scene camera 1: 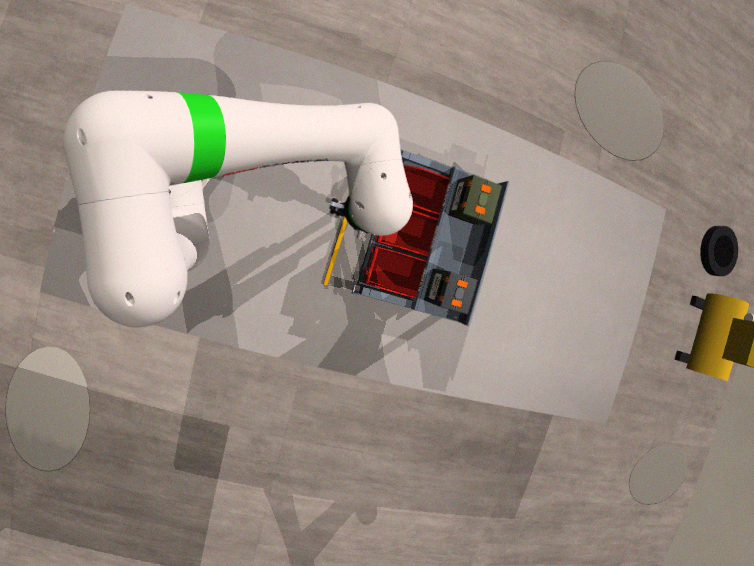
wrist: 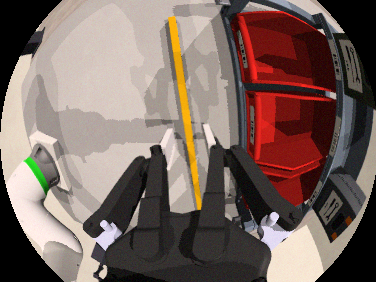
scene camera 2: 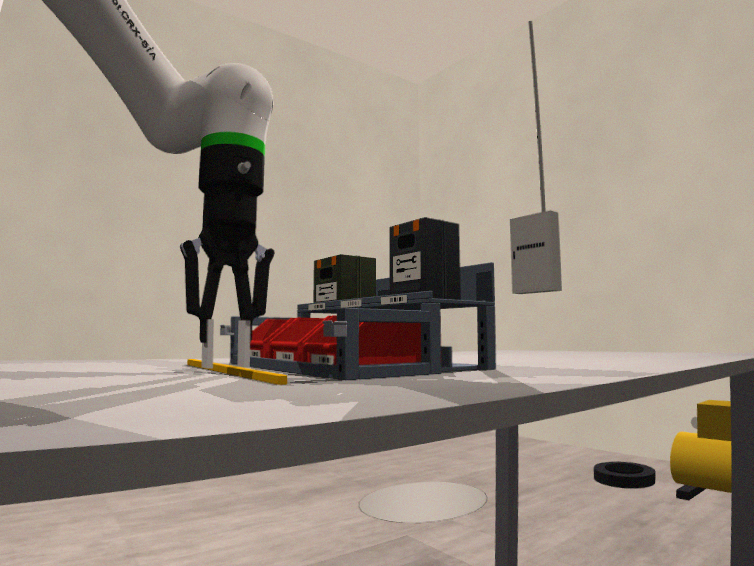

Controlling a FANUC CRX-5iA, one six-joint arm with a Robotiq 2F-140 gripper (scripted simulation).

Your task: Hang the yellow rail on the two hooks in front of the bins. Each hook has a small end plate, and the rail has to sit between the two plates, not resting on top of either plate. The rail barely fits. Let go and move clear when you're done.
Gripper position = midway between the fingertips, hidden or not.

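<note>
There is my gripper [scene camera 2: 225, 367], and I find the same gripper in the wrist view [wrist: 189, 135] as well.
</note>
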